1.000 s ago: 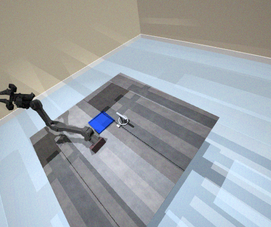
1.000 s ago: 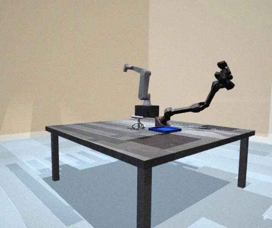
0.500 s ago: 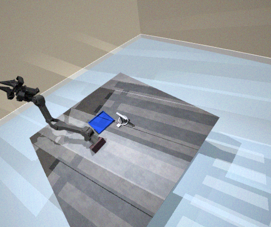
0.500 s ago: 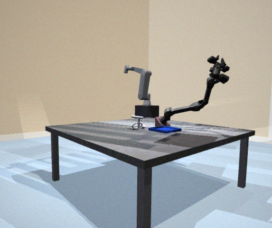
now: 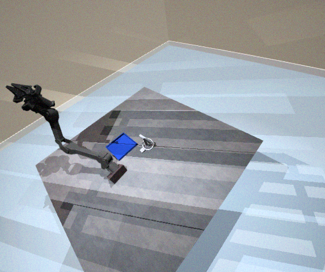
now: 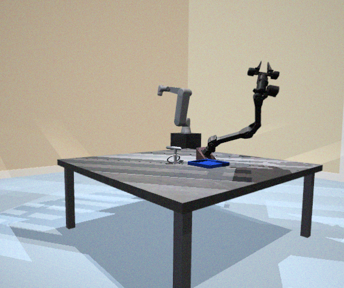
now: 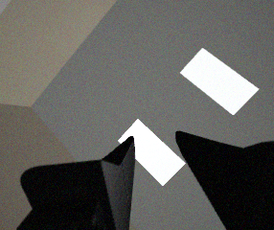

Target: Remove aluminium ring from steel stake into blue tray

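Now: the aluminium ring 63 cm below my gripper tip, 42 cm to the right of it and 38 cm ahead of it. The rest, counted from my gripper tip: blue tray (66 cm below, 25 cm ahead, 23 cm to the right).
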